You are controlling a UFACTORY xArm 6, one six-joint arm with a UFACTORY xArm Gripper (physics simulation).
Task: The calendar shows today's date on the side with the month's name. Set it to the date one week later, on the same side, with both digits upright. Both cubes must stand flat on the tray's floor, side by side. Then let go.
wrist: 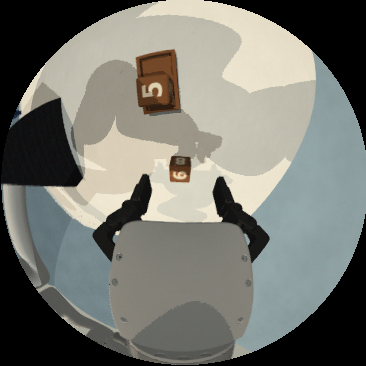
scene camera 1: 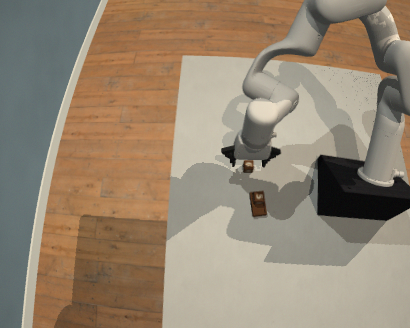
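The brown tray [scene camera 1: 258,211] [wrist: 156,65] lies on the pale mat. One brown cube [scene camera 1: 258,197] [wrist: 154,90] stands in one end of it, with a white 5 on its upper face, turned sideways in the wrist view. The other end is empty. A second brown cube [scene camera 1: 248,166] [wrist: 180,169] lies outside the tray on the mat. It shows a 6 or 9 and, on a side face towards the tray, an 8. My gripper [scene camera 1: 248,163] [wrist: 182,182] is open and empty above this loose cube, its fingers apart on either side in view. The month name is not visible.
The arm's black base block [scene camera 1: 345,197] [wrist: 40,145] stands right of the tray in the scene view and at the left in the wrist view. The pale mat [scene camera 1: 215,285] lies on a wooden floor [scene camera 1: 120,165]. Arm shadows cross the mat around tray and cube.
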